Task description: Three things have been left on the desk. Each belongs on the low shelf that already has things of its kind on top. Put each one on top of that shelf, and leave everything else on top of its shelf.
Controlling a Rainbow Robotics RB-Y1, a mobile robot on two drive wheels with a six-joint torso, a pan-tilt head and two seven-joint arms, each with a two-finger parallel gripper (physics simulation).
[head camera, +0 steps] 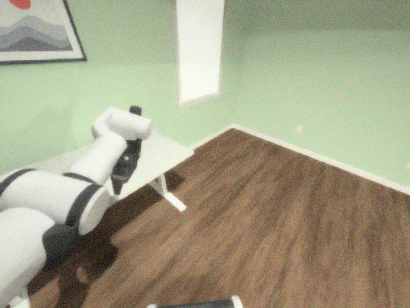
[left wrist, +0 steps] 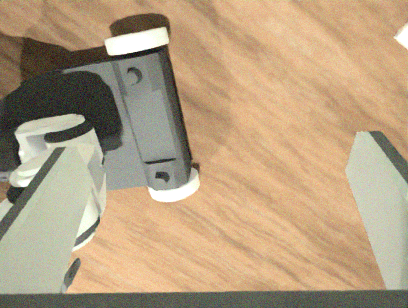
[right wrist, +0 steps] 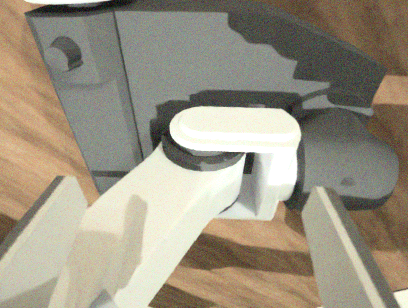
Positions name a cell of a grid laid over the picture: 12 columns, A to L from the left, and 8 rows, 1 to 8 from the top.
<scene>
In view: my left gripper (head camera: D5) and my right gripper (right wrist: F6).
My left gripper is seen too in the left wrist view (left wrist: G5).
</scene>
